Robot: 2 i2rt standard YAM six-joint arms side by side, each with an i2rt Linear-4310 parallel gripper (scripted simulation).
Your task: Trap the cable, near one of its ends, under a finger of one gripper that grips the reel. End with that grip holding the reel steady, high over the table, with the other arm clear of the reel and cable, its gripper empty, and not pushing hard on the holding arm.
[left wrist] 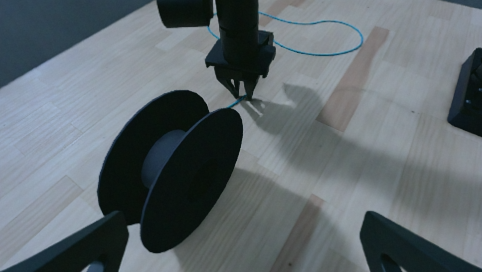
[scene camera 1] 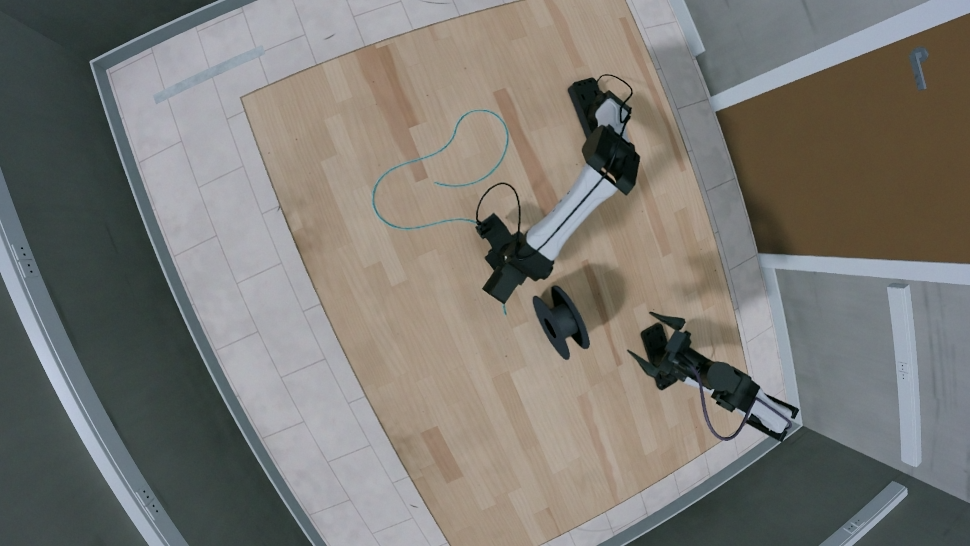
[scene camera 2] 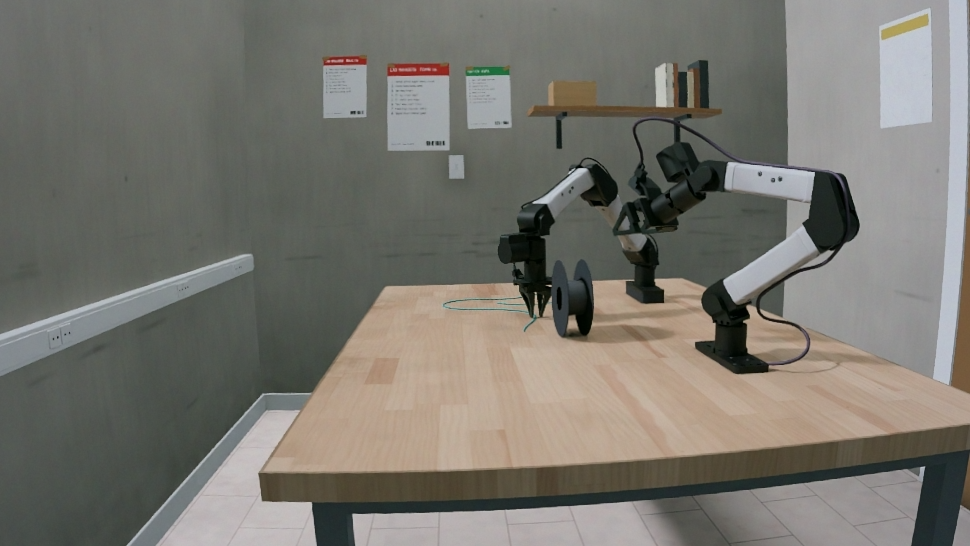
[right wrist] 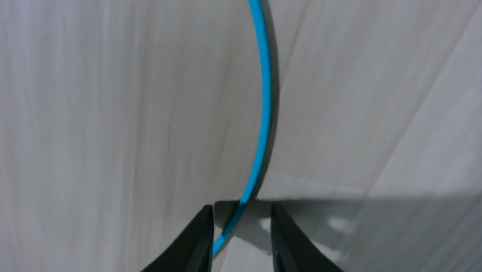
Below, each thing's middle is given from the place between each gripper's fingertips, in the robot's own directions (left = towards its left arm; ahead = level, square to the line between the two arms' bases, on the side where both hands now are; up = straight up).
Now: the dark reel [scene camera 2: 580, 289] 13 cm ahead of my left hand [scene camera 2: 627, 232], 4 cm to the right of it and 15 cm below it.
I see the dark reel 20 cm to the left of my right hand [scene camera 2: 536, 317], 8 cm above it and 7 cm behind it.
